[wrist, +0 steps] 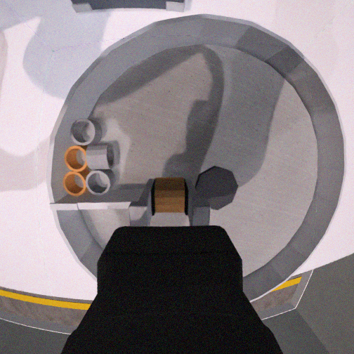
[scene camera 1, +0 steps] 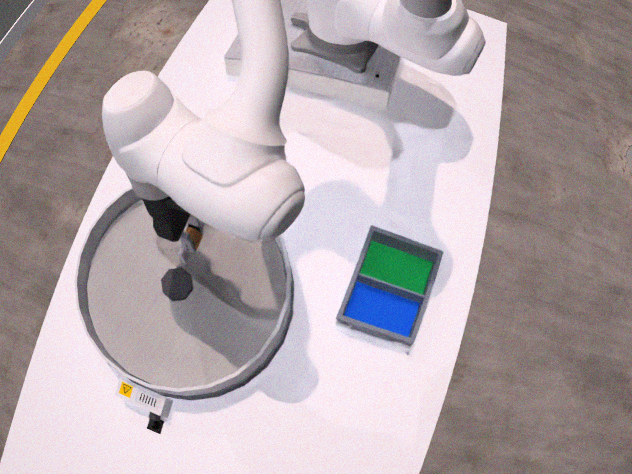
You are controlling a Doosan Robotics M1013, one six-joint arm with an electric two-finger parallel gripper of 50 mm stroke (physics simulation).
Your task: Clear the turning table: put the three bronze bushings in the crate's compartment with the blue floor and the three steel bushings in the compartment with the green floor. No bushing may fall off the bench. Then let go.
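My gripper is shut on a bronze bushing and holds it over the turning table. In the wrist view two bronze bushings, one above the other, are close together at the table's left side. Beside them are a steel bushing lying on its side and another steel bushing; a third steel bushing is above them. The arm hides this group in the scene view. The crate's green floor and blue floor show no bushings.
A dark faceted hub stands at the table's middle, close to my gripper. The table has a raised rim. A pale straight bar crosses its left part below the bushings. The crate stands on the white bench, right of the table, with raised walls and a divider.
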